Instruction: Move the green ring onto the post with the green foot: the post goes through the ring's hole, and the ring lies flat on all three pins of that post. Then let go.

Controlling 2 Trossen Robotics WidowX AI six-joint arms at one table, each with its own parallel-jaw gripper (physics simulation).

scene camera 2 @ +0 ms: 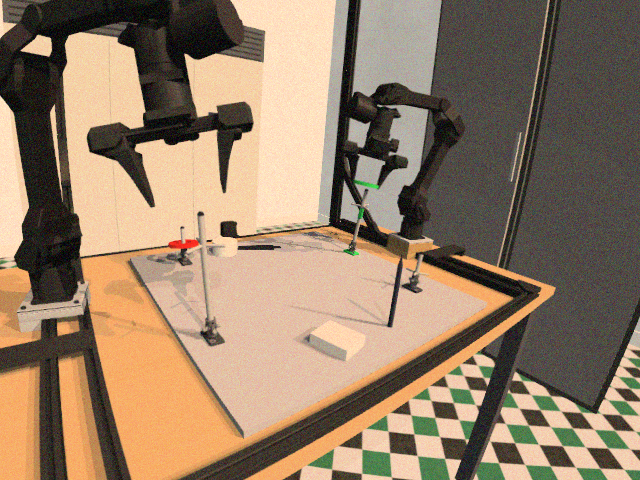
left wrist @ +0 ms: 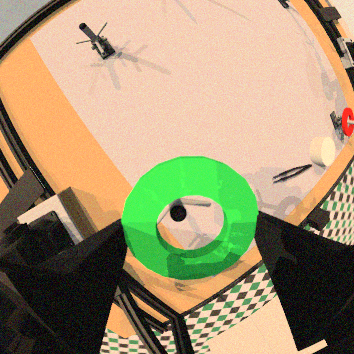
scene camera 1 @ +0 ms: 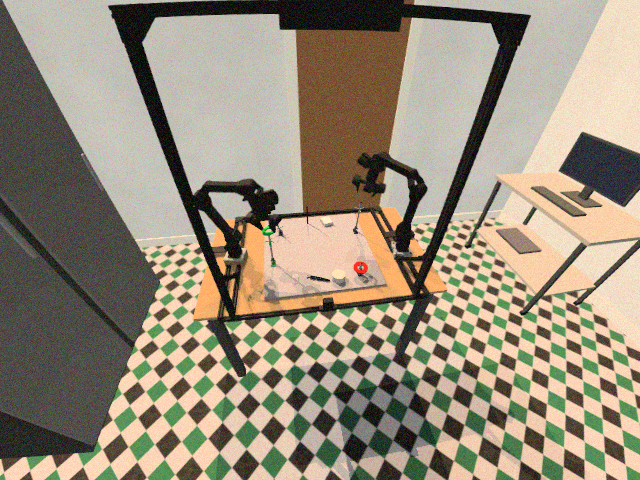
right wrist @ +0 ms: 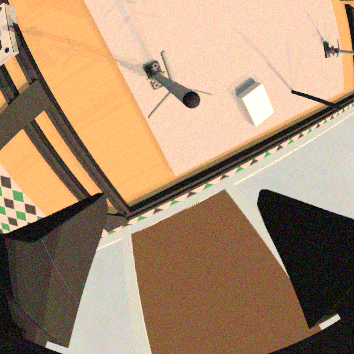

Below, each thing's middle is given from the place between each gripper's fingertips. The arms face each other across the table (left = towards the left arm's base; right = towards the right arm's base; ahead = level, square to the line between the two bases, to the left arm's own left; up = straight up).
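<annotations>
The green ring [left wrist: 183, 175] is right at my left hand. Counted from my left hand, the tall grey post [scene camera 2: 210, 320] is 9 cm below, 22 cm ahead and 50 cm to the right; the white block [scene camera 2: 335, 339] is 19 cm below, 32 cm ahead and 32 cm to the right.
The tall grey post is 120 mm below my right hand, 50 mm behind it and 30 mm to the left of it. Also counted from my right hand: the white block, 220 mm below, 60 mm ahead, 210 mm to the left; the green ring, 30 mm below, 260 mm behind, 530 mm to the left.
</annotations>
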